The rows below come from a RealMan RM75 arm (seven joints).
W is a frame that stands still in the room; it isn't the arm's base.
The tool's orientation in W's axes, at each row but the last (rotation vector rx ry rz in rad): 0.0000 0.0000 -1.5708; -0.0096 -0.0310 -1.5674; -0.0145 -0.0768 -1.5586; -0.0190 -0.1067 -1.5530; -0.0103 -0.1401 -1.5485; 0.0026 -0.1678 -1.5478; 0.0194 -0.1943 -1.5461; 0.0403 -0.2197 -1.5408
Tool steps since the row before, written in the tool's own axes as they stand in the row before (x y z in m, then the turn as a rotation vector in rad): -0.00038 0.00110 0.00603 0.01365 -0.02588 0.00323; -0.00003 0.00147 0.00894 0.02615 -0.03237 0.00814; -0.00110 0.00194 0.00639 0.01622 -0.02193 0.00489; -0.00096 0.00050 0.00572 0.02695 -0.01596 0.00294; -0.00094 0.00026 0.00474 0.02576 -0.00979 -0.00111; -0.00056 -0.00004 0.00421 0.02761 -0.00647 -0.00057; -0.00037 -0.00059 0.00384 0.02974 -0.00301 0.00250; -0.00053 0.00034 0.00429 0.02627 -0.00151 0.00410
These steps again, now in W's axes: 0.00110 0.00038 0.00603 -0.02588 -0.01365 0.00323; 0.00135 0.00027 0.00896 -0.03240 -0.02604 0.00837; 0.00167 0.00149 0.00639 -0.02194 -0.01619 0.00496; 0.00016 0.00142 0.00564 -0.01572 -0.02692 0.00422; -0.00015 0.00139 0.00463 -0.00925 -0.02598 0.00059; -0.00051 0.00099 0.00410 -0.00598 -0.02767 0.00167; -0.00111 0.00077 0.00366 -0.00295 -0.02936 0.00540; -0.00039 0.00102 0.00420 -0.00179 -0.02568 0.00681
